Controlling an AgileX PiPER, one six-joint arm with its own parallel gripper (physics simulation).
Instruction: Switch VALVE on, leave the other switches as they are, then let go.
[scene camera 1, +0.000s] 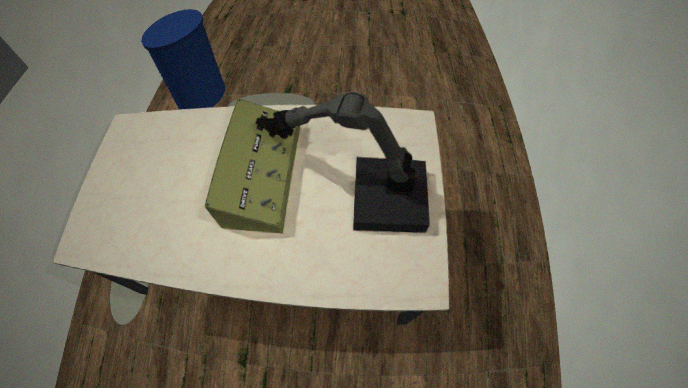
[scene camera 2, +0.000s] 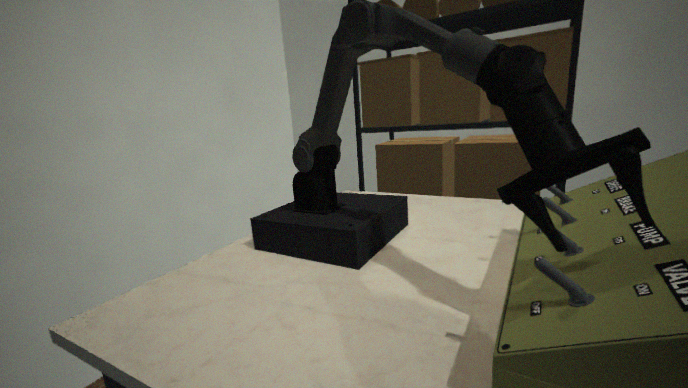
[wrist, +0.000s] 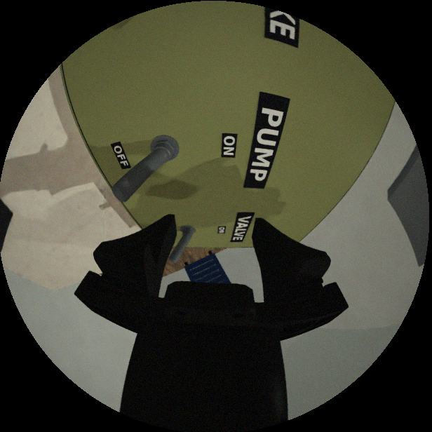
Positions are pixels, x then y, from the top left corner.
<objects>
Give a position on a pump lever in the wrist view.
130, 181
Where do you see my gripper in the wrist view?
At 214, 225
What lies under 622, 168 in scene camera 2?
My gripper.
</objects>
